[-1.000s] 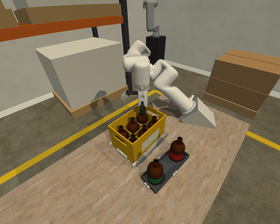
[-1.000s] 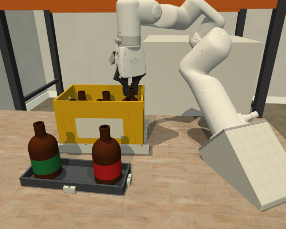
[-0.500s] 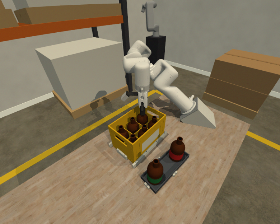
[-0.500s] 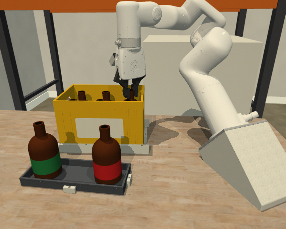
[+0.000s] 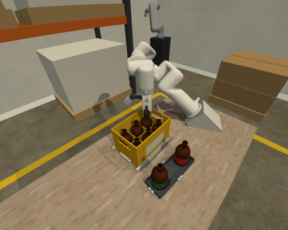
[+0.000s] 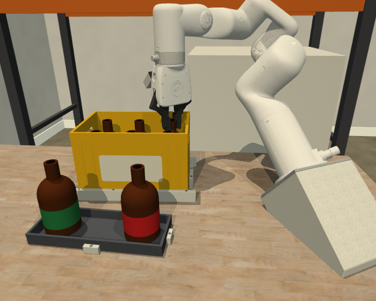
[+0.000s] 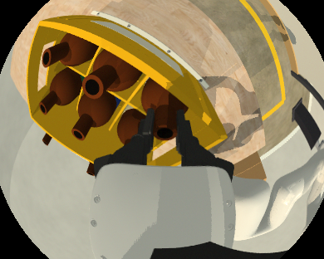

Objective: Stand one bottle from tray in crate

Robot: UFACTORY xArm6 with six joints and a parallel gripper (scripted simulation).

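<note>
Right now the yellow crate is 9 cm ahead of my hand, 8 cm below it and 4 cm to the left of it. The rest, counted from my hand: dark tray (26 cm to the left, 15 cm below, 14 cm ahead).
</note>
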